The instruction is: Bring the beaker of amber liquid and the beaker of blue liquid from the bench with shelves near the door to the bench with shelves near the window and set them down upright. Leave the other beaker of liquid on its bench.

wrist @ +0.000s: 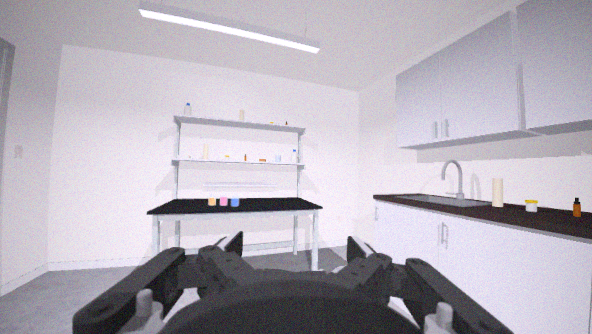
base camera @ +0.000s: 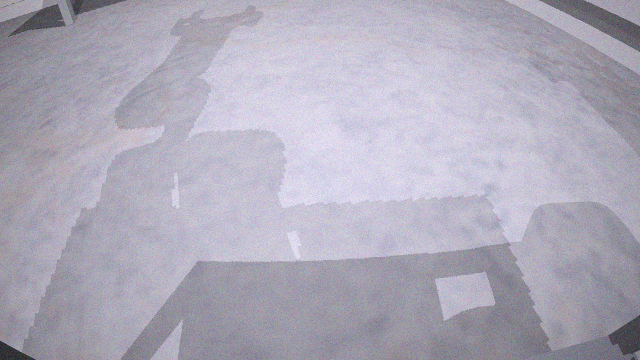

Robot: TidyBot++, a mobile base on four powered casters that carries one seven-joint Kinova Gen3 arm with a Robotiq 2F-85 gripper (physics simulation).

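Across the room in the wrist view, three small beakers stand in a row on the black top of a bench with shelves (wrist: 270,204). The beaker of amber liquid (wrist: 212,201) is on the left, a beaker of pink liquid (wrist: 223,201) is in the middle and the beaker of blue liquid (wrist: 235,202) is on the right. My gripper (wrist: 294,245) is open, with nothing between its fingers, far from the bench. The frames do not tell whether this bench is by the door or the window. No beaker shows in the base camera view.
On the right, a counter (wrist: 540,218) with a sink and faucet (wrist: 453,175) carries a cream cylinder (wrist: 497,192), a yellow-lidded jar (wrist: 531,205) and an amber bottle (wrist: 577,207). Wall cabinets (wrist: 465,85) hang above. A white leg (base camera: 65,12) stands at the base view's upper left.
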